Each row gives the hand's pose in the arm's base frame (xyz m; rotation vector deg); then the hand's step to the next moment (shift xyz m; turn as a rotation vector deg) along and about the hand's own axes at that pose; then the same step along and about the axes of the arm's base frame.
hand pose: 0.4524 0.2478 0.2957 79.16 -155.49 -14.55
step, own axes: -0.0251 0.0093 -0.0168 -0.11 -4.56 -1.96
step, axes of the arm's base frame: 0.0099 0.0238 0.0182 3.98 -2.76 1.08
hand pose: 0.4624 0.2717 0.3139 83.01 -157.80 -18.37
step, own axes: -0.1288 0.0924 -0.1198 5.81 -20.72 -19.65
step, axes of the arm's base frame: 0.0111 0.1351 0.1452 15.64 -19.57 14.89
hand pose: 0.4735 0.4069 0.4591 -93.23 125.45 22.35
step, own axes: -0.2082 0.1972 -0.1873 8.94 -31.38 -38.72
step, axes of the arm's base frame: -0.1616 0.1520 0.2610 22.41 -33.69 30.44
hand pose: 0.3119 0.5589 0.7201 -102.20 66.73 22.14
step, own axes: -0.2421 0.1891 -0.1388 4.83 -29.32 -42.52
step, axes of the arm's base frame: -0.3095 -0.0045 0.1335 17.82 -34.84 34.06
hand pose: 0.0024 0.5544 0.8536 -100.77 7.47 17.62
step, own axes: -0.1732 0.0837 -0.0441 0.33 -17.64 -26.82
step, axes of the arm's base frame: -0.1813 -0.0746 -0.0231 8.42 -22.37 21.43
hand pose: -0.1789 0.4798 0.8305 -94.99 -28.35 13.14
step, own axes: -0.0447 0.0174 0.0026 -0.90 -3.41 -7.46
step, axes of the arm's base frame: -0.0374 -0.0190 -0.0234 1.74 -6.78 4.36
